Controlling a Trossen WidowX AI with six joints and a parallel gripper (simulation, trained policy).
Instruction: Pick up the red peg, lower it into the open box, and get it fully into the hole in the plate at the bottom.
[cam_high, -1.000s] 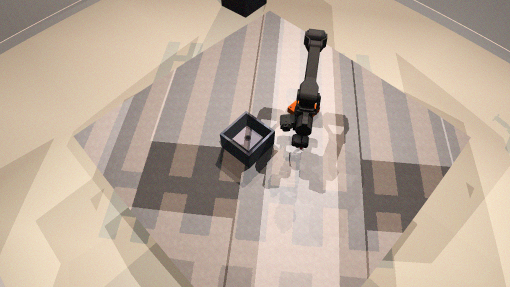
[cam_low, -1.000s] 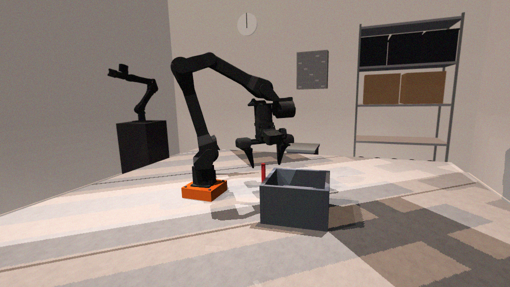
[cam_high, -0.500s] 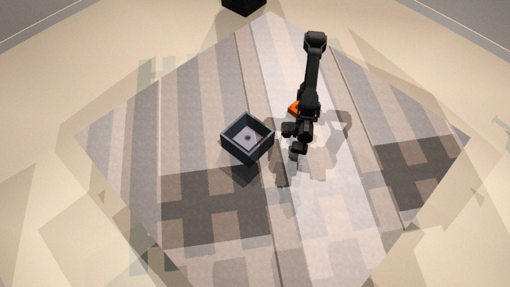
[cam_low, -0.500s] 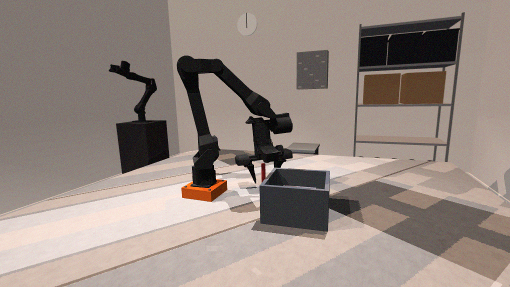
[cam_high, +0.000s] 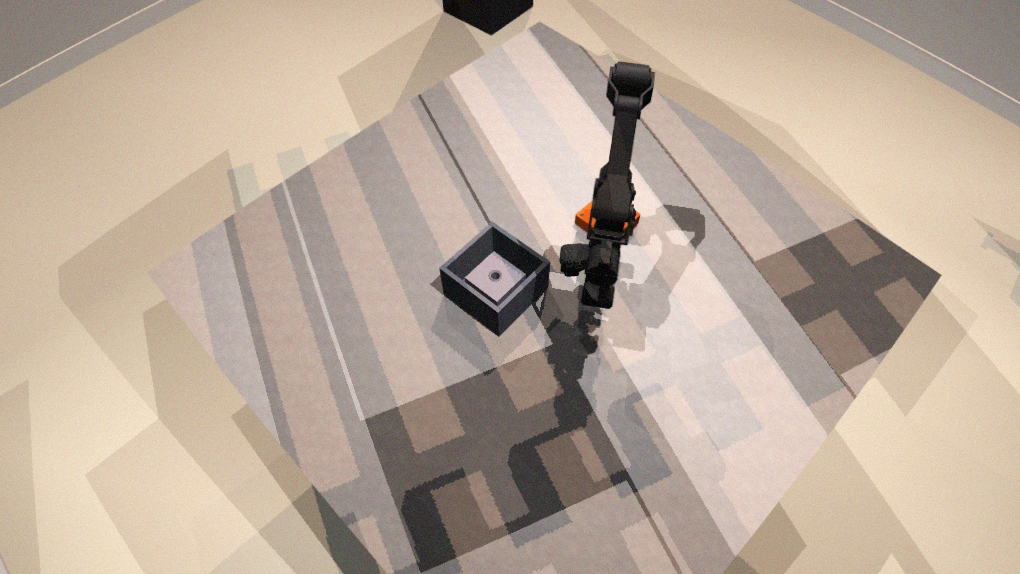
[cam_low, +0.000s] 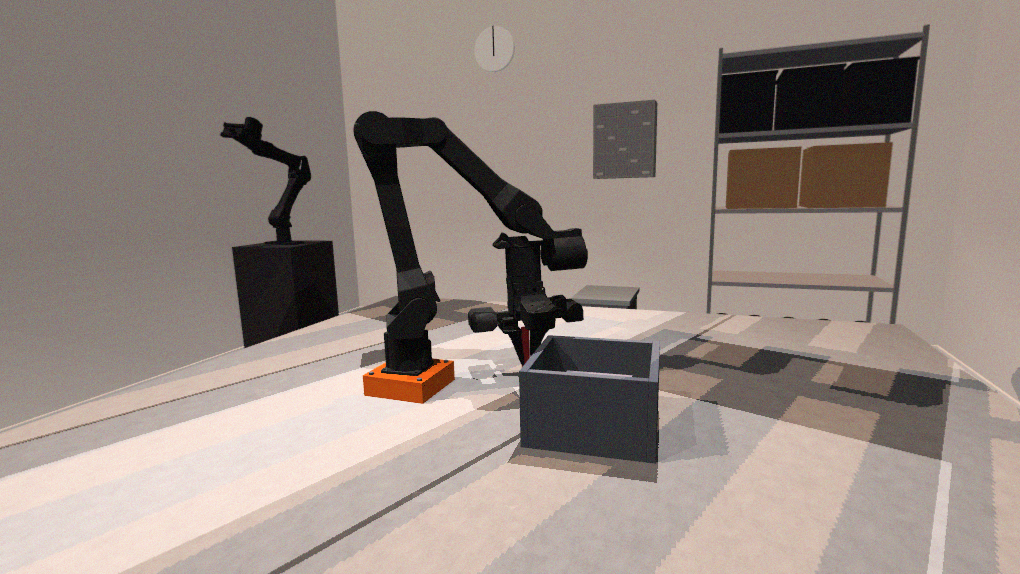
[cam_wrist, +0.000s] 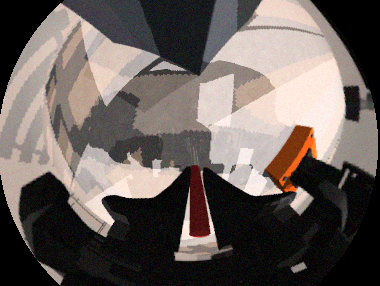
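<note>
The red peg is 1 cm behind my gripper tip, 1 cm to the left of it and 2 cm above it. From my gripper tip the other things lie so: light plate (13 cm ahead, 17 cm to the right, 3 cm above); dark grey box (13 cm ahead, 17 cm to the right, 1 cm above).
</note>
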